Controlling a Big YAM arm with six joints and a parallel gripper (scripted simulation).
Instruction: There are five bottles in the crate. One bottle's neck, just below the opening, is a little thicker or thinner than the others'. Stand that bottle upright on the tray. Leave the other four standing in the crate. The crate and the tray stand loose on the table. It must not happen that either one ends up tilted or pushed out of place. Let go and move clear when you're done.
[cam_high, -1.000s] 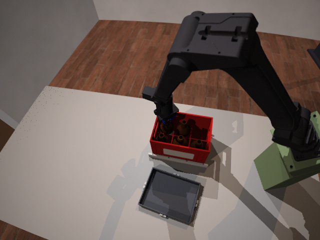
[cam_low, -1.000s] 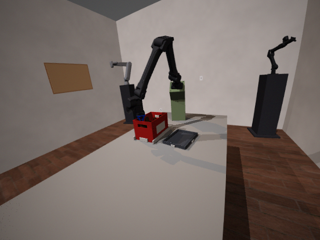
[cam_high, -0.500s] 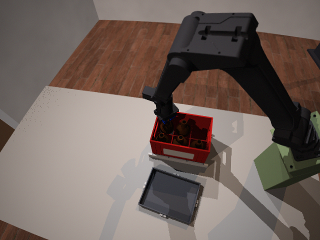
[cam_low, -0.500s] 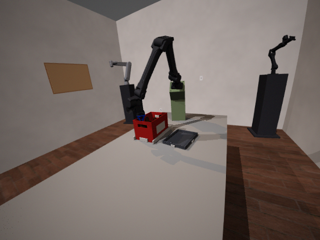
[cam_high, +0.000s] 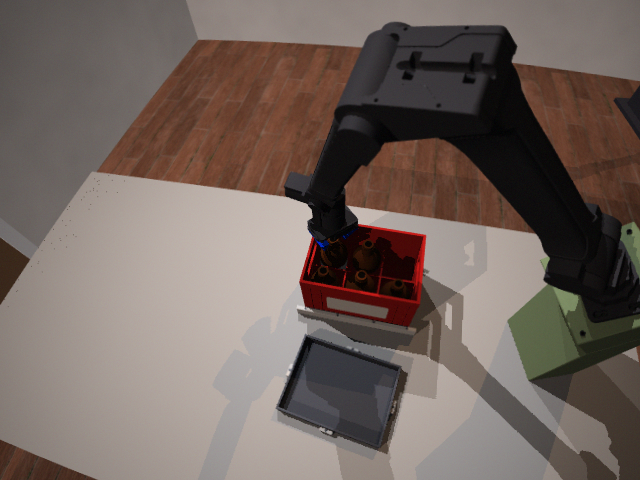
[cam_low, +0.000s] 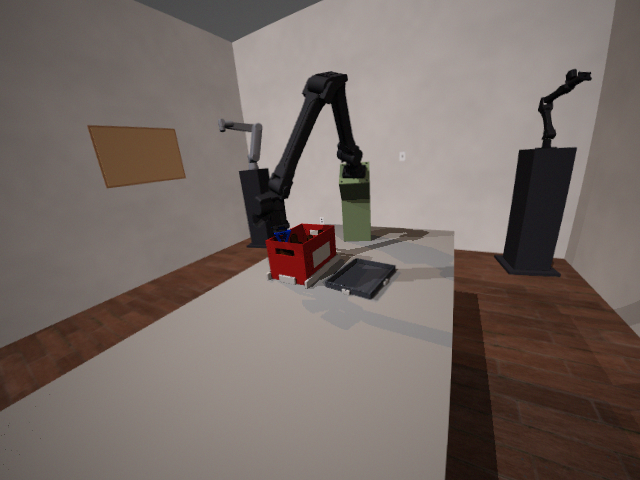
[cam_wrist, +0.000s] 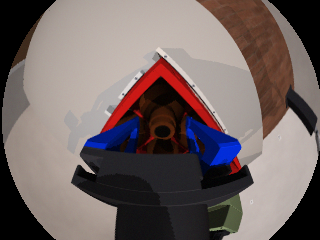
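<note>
The brown bottle lies 2 cm ahead of my hand, 9 cm to the left of it and 6 cm below it. The rest, counted from my hand: dark grey tray: 2 cm behind, 33 cm to the left, 14 cm below; crate: 8 cm behind, 6 cm to the left, 7 cm below.
</note>
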